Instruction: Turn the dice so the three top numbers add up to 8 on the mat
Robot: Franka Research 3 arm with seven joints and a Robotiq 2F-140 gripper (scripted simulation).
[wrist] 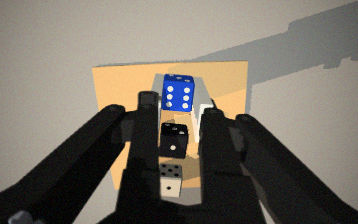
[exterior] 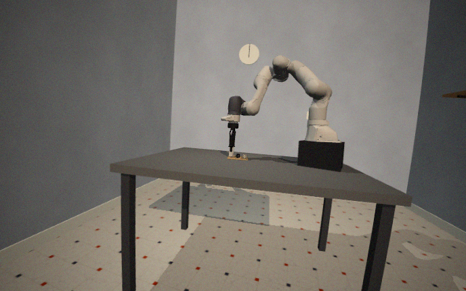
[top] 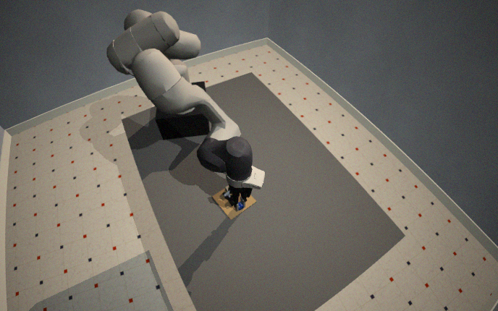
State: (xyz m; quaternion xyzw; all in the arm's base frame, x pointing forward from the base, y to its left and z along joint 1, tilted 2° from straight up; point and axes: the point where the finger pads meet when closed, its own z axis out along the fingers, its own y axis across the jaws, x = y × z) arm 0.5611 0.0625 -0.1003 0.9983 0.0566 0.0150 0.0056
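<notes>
The blue die is 20 mm below my hand. The rest, counted from my hand: black die (50 mm behind, 10 mm to the right, 30 mm below); white die (100 mm behind, 10 mm to the right, 30 mm below); tan mat (50 mm behind, 10 mm to the right, 40 mm below).
</notes>
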